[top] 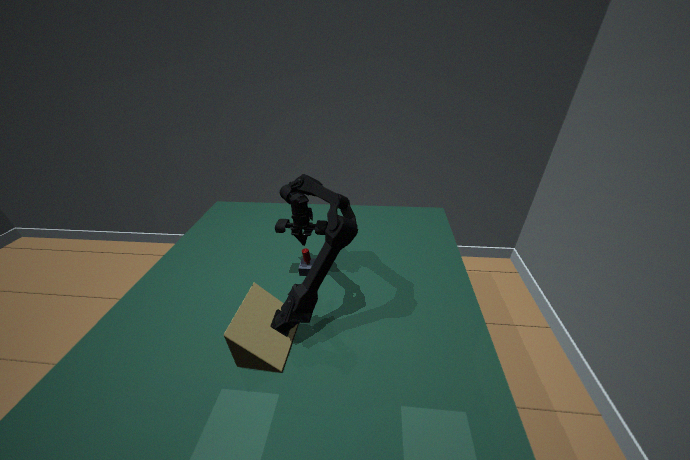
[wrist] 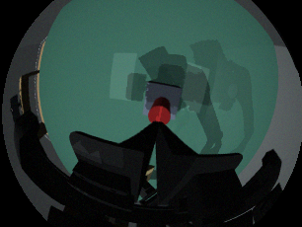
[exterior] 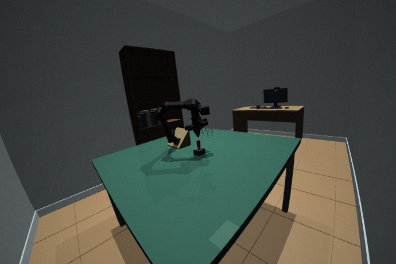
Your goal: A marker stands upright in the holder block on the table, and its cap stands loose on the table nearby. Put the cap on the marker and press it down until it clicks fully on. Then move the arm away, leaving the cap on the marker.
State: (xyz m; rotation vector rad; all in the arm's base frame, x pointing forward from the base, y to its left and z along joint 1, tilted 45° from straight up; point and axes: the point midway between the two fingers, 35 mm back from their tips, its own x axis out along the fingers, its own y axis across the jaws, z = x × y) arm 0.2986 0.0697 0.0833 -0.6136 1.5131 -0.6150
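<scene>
The red cap is 5 cm below my gripper tip. Round my gripper tip: dark holder block: 1 cm to the right, 11 cm below.
</scene>
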